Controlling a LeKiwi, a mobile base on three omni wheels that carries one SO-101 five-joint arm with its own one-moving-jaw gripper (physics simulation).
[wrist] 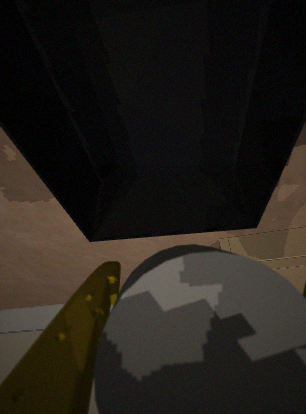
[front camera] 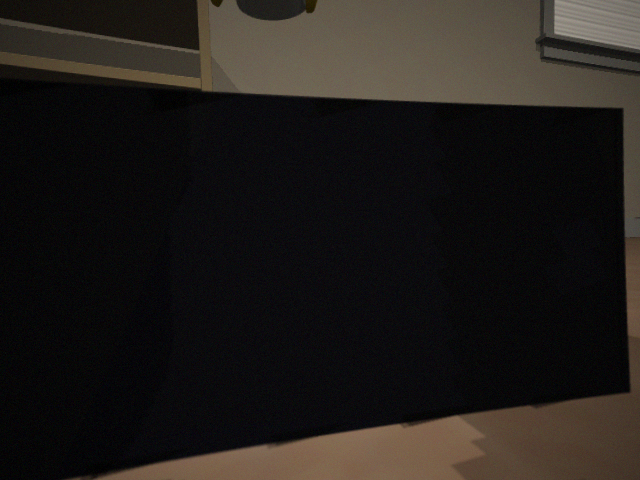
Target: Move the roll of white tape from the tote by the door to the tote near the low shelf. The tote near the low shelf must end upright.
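The black tote near the low shelf stands upright and fills most of the front view. In the wrist view I look down into its dark inside, and its near rim runs above the tape. The roll of tape, grey in this light, is held between the yellow jaws. My gripper is shut on it, higher than the tote's rim in the front view. In the wrist view one jaw shows at left and a sliver of the other at the right edge. The tote by the door does not show.
The low wooden shelf stands behind the tote, at left in the front view and at right in the wrist view. A window is in the wall at the upper right. Brown floor shows around the tote.
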